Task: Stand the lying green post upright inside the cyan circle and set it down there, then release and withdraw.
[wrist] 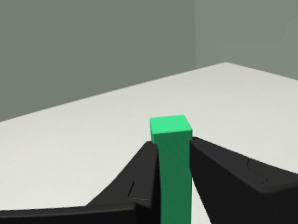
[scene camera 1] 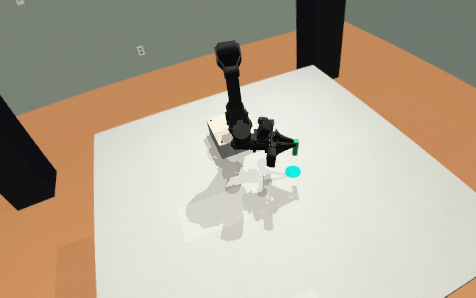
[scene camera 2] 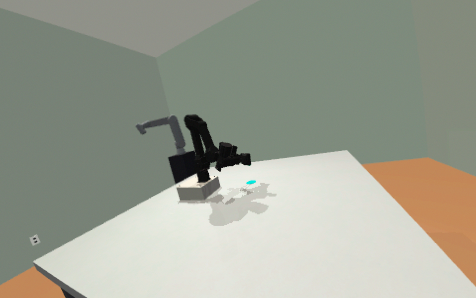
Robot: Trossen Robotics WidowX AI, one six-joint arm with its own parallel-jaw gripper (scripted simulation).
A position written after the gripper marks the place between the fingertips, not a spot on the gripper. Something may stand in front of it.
Note:
The gripper [scene camera 1: 295,143] holds a green post.
The gripper shows as well in the wrist view [wrist: 170,148].

